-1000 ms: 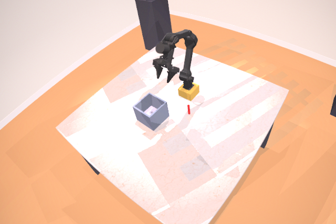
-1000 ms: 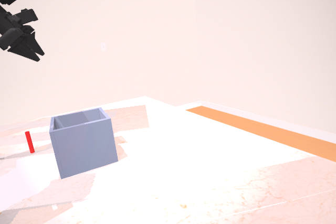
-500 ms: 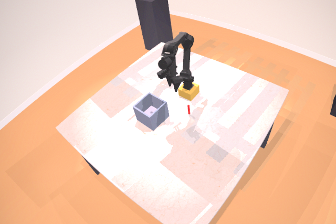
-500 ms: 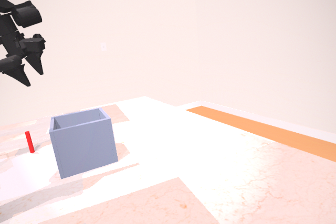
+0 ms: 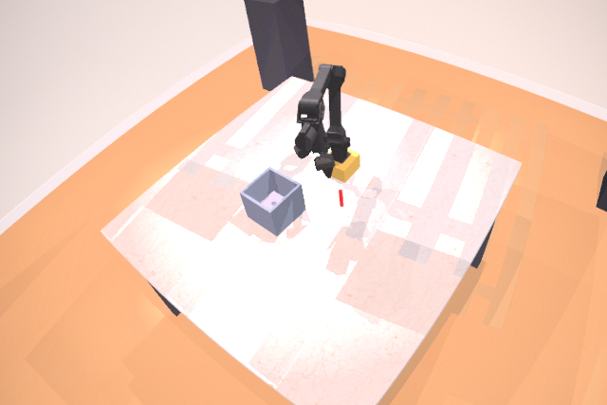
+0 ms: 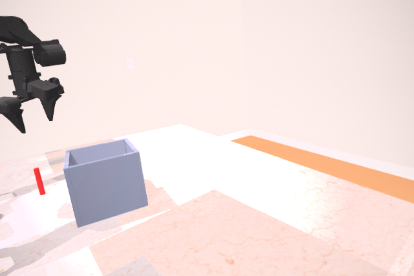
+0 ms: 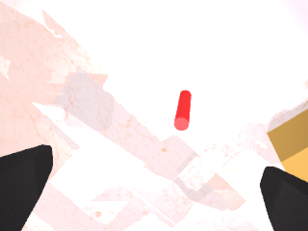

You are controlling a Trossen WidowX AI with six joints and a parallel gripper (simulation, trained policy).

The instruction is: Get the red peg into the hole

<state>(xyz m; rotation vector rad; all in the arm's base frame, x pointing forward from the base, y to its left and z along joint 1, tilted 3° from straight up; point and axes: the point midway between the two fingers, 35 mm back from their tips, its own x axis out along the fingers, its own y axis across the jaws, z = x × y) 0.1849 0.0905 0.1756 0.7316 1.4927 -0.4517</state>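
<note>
My gripper tip is 160 mm above the red peg, 30 mm past it and 20 mm to the right of it.
</note>
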